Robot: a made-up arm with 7 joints.
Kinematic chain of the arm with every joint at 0, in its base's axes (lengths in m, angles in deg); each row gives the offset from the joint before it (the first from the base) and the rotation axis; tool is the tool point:
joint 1: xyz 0 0 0.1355 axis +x
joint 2: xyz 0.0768 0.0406 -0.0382 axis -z
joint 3: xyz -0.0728 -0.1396 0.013 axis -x
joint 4: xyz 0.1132 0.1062 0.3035 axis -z
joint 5: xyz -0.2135 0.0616 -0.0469 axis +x
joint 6: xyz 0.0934 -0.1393 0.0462 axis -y
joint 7: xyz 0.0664 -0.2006 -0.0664 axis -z
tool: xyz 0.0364 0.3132 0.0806
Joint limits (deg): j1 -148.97..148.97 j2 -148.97..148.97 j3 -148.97..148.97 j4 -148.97..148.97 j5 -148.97..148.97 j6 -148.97..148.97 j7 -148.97..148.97
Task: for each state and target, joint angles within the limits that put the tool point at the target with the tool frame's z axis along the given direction. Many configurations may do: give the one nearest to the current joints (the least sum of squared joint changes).
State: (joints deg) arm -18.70 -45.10 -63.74 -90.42 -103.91 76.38 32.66
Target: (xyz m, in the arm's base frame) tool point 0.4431 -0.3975 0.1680 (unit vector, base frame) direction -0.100 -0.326 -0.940
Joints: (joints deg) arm -8.42 -71.94 -92.32 -96.60 -89.67 71.46 29.78
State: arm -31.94 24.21 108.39 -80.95 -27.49 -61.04 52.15
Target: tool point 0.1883 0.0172 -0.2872 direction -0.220 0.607 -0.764
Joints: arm 15.33 28.64 133.20 -60.53 -36.16 -14.25 39.85
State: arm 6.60 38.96 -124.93 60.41 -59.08 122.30 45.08
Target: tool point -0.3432 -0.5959 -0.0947 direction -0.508 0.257 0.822
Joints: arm 23.64 33.64 -129.80 66.01 -42.73 139.84 32.18
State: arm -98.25 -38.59 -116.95 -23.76 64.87 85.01 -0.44
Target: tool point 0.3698 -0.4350 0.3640 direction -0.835 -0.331 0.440
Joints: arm -84.37 -44.91 -127.04 -23.78 34.34 92.24 33.77
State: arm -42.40 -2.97 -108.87 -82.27 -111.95 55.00 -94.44
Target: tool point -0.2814 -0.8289 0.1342 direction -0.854 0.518 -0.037
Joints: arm -24.76 -8.24 -122.27 -65.81 -133.58 28.06 -141.51
